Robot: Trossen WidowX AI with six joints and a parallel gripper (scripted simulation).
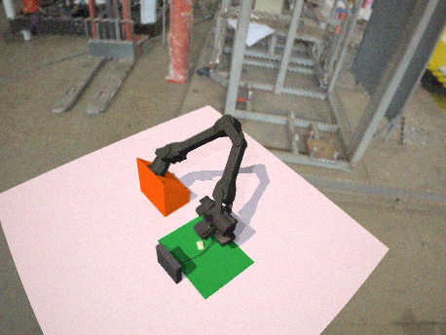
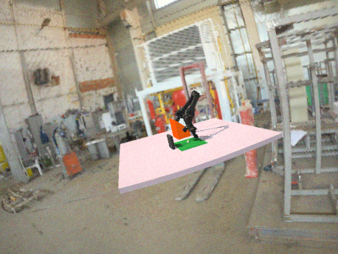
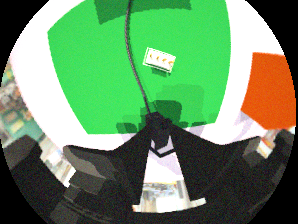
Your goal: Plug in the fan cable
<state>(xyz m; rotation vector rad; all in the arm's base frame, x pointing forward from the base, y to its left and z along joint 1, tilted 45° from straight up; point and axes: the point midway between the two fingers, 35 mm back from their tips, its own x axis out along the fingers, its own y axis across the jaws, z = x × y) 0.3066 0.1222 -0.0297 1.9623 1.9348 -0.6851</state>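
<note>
The green board lies 20 mm ahead of my gripper tip, 80 mm to the right of it and 60 mm below it. Also, from my gripper tip: black fan (10 mm ahead, 230 mm to the right, 20 mm above); dark plug (10 mm to the left); four-pin fan header (10 mm behind, 70 mm to the right, 40 mm below).
</note>
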